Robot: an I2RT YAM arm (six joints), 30 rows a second.
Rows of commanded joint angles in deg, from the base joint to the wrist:
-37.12, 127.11, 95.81, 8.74, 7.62, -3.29
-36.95, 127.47, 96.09, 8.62, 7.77, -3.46
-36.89, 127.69, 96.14, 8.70, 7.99, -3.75
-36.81, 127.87, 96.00, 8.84, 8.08, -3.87
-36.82, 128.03, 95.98, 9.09, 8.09, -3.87
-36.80, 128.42, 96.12, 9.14, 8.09, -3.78
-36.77, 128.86, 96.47, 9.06, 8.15, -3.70
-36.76, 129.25, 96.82, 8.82, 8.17, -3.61
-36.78, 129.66, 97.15, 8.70, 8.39, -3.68
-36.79, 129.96, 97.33, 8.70, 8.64, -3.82
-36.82, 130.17, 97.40, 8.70, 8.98, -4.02
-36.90, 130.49, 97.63, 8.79, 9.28, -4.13
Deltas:
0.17, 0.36, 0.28, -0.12, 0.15, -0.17
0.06, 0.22, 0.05, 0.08, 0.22, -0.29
0.08, 0.18, -0.14, 0.14, 0.09, -0.12
-0.01, 0.16, -0.02, 0.25, 0.01, 0.00
0.02, 0.39, 0.14, 0.05, 0.00, 0.09
0.03, 0.44, 0.35, -0.08, 0.06, 0.08
0.01, 0.39, 0.35, -0.24, 0.02, 0.09
-0.02, 0.41, 0.33, -0.12, 0.22, -0.07
-0.01, 0.30, 0.18, 0.00, 0.25, -0.14
-0.03, 0.21, 0.07, 0.00, 0.34, -0.20
-0.08, 0.32, 0.23, 0.09, 0.30, -0.11

